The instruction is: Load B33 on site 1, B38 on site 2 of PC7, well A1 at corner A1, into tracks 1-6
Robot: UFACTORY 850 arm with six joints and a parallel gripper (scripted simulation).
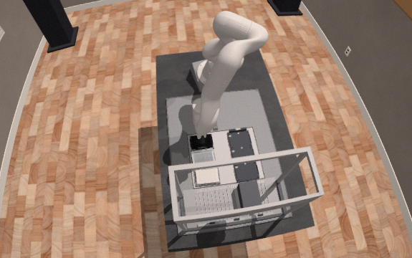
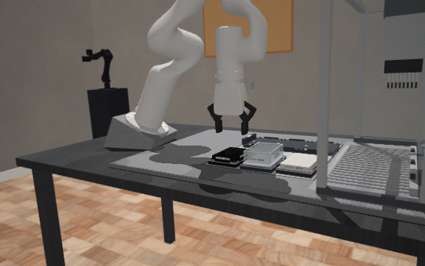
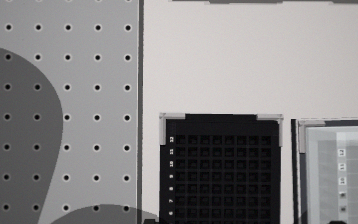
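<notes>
Right now the black 96-well plate B38 is 8 cm below my hand. Also, from my hand: nest S1: 9 cm below; then dark carrier PC7: 23 cm to the left, 13 cm ahead, 8 cm below; then nest S3: 22 cm ahead, 9 cm below, 1 cm to the right.
</notes>
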